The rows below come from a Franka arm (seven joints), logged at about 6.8 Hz.
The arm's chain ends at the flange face. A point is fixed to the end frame.
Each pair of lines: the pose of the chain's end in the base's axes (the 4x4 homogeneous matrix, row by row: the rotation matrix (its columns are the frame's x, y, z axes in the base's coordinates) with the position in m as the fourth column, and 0 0 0 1 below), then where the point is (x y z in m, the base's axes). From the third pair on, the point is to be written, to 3 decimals.
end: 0.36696 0.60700 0.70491 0.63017; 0.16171 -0.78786 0.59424 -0.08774; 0.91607 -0.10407 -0.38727 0.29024; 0 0 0 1
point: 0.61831 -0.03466 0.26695
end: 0.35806 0.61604 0.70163 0.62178; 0.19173 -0.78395 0.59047 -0.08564; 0.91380 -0.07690 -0.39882 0.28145; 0 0 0 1
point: 0.60954 -0.03337 0.25657
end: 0.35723 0.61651 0.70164 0.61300; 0.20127 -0.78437 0.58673 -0.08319; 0.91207 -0.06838 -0.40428 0.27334; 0 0 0 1
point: 0.601 -0.031 0.248
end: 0.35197 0.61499 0.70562 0.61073; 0.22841 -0.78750 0.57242 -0.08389; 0.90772 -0.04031 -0.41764 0.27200; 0 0 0 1
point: 0.599 -0.033 0.245
